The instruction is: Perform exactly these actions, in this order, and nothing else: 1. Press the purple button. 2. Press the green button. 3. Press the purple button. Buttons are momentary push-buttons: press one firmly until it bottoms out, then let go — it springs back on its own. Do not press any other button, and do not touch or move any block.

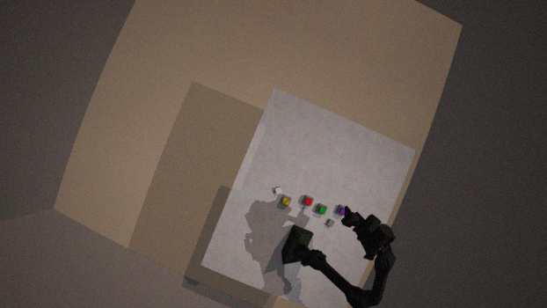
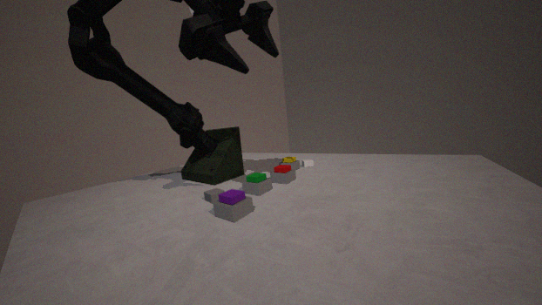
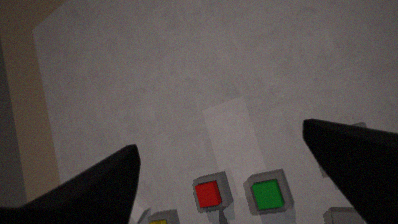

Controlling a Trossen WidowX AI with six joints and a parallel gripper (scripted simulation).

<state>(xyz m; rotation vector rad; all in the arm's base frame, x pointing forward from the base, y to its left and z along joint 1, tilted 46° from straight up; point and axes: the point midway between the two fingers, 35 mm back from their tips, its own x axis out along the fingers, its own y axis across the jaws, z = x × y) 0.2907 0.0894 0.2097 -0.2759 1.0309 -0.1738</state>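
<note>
The purple button lies 4 cm behind my gripper tip, 6 cm to the right of it and 22 cm below it. Also, from my gripper tip: green button 9 cm behind, 4 cm to the left, 22 cm below; red button 8 cm behind, 13 cm to the left, 22 cm below; small grey block 14 cm behind, 4 cm to the right, 24 cm below.
</note>
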